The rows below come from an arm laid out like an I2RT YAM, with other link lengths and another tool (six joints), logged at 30 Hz.
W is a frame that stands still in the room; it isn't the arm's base.
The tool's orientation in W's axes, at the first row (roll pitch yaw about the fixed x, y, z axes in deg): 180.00, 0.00, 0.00
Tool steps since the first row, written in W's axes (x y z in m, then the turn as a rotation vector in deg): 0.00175, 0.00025, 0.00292, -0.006, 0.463, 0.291; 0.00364, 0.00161, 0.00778, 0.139, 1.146, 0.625; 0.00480, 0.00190, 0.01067, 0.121, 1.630, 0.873; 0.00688, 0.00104, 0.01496, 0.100, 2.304, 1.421; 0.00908, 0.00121, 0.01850, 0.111, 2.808, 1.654; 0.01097, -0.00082, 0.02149, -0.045, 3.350, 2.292
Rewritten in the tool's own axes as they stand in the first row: 0.00175, -0.00025, -0.00292, -0.006, -0.463, -0.291; 0.00364, -0.00161, -0.00778, 0.139, -1.146, -0.625; 0.00480, -0.00190, -0.01067, 0.121, -1.630, -0.873; 0.00688, -0.00104, -0.01496, 0.100, -2.304, -1.421; 0.00908, -0.00121, -0.01850, 0.111, -2.808, -1.654; 0.01097, 0.00082, -0.02149, -0.045, -3.350, -2.292
